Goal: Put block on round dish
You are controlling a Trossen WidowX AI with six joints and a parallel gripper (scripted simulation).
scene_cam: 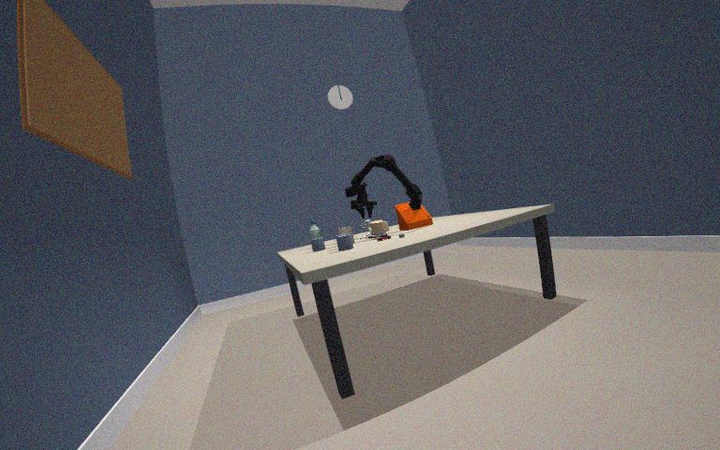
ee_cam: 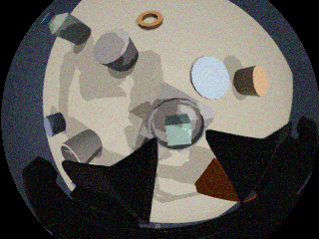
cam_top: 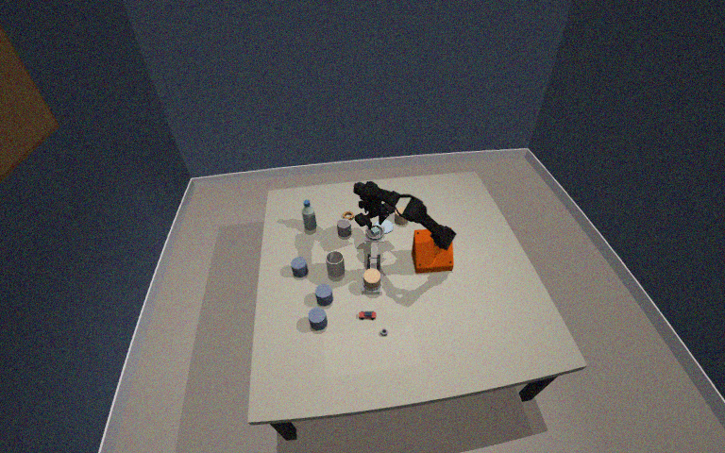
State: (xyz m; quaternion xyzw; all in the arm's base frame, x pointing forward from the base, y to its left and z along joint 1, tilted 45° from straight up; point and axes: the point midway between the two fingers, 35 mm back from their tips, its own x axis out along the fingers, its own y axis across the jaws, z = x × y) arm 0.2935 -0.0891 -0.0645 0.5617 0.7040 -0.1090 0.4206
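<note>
The pale green block is 30 mm below my gripper tip. Also, from my gripper tip: tan cup (160 mm behind, 170 mm to the right, 80 mm below); pale blue round dish (60 mm behind, 110 mm to the right, 110 mm below); grey cylinder (140 mm ahead, 70 mm to the right, 80 mm below).
</note>
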